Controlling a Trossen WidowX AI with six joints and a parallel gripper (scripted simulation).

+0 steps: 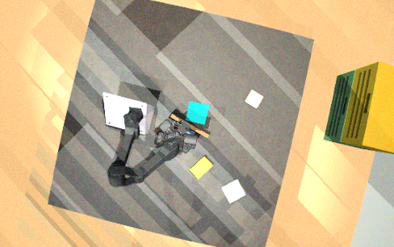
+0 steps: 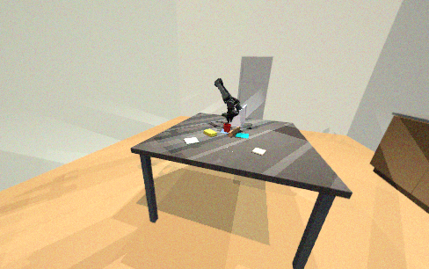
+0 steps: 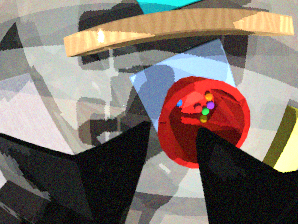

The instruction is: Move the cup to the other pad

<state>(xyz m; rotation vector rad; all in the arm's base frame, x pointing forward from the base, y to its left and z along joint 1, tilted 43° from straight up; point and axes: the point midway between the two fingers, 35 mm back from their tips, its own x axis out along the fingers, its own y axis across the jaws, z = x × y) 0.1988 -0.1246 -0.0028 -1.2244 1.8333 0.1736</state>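
The cup lies 50 mm below my gripper tip, 20 mm to the right of it and 20 mm ahead of it. Also, from my gripper tip: cyan pad 130 mm to the left, 100 mm below, 80 mm ahead; wooden bar 80 mm below, 60 mm to the left, 50 mm ahead; pale blue pad 100 mm below, 20 mm to the right, 20 mm ahead.
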